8 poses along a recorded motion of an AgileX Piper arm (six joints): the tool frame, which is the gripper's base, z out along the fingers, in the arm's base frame.
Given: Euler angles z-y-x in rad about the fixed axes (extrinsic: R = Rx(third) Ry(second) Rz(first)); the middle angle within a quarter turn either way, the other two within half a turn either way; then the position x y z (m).
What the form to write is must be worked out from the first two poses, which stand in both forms.
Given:
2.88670 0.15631 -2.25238 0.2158 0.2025 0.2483
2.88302 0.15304 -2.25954 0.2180 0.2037 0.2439
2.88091 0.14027 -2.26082 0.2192 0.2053 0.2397
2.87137 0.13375 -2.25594 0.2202 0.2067 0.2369
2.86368 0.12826 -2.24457 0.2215 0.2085 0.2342
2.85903 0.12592 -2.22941 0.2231 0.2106 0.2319
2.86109 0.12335 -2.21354 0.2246 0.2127 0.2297
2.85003 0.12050 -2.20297 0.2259 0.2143 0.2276
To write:
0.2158 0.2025 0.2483 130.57 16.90 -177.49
0.2180 0.2037 0.2439 131.04 16.92 -177.08
0.2192 0.2053 0.2397 131.11 16.54 -176.42
0.2202 0.2067 0.2369 130.91 16.74 -175.84
0.2215 0.2085 0.2342 130.30 16.93 -175.50
0.2231 0.2106 0.2319 129.44 17.12 -175.48
0.2246 0.2127 0.2297 128.47 17.01 -175.72
0.2259 0.2143 0.2276 127.95 17.45 -175.37

